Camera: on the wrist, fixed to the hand. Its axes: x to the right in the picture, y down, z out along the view.
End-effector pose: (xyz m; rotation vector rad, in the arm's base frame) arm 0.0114 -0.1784 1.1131 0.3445 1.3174 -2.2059
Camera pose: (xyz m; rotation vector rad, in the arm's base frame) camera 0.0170 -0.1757 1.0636 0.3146 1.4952 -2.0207
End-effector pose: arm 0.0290 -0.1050 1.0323 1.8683 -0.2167 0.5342
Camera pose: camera 0.0229 -0.0925 1.0802 1.6778 -0.2966 0.5395
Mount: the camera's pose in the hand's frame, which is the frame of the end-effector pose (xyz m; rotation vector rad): 0.0181 0.0384 -0.0262 -0.1906 0.0119 0.0497
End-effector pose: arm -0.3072 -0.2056 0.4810 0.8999 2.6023 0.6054
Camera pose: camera -0.3125 -0.1741 0.5193 0.9036 2.4870 0.8580
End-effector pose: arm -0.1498 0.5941 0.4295 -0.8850 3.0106 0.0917
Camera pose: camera -0.1854 0.6151 0.4574 0.7914 -2.9513 -0.3654
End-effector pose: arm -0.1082 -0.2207 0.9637 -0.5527 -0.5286 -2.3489
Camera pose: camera -0.1012 -0.2699 0.9598 -0.6306 -0.2835 -2.3676
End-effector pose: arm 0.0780 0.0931 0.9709 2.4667 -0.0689 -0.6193
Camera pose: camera 0.1092 0.0720 1.0036 2.2776 -0.0633 -0.5629
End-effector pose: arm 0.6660 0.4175 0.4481 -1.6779 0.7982 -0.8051
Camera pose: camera 0.6499 0.3807 0.4186 -1.8148 0.9457 -0.7235
